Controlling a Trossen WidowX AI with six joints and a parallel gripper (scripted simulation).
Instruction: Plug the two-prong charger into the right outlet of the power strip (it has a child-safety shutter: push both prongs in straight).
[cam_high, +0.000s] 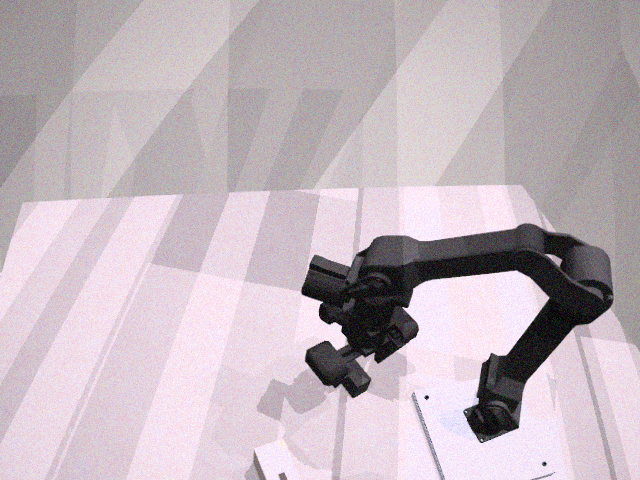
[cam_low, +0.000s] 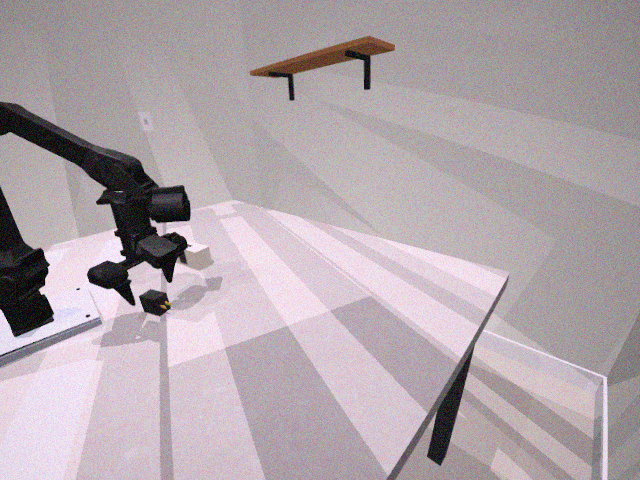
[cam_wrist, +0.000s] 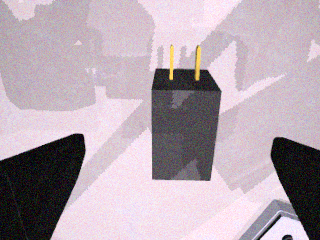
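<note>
My gripper tip is now 2 cm to the left of the dark grey charger and 2 cm above it.
</note>
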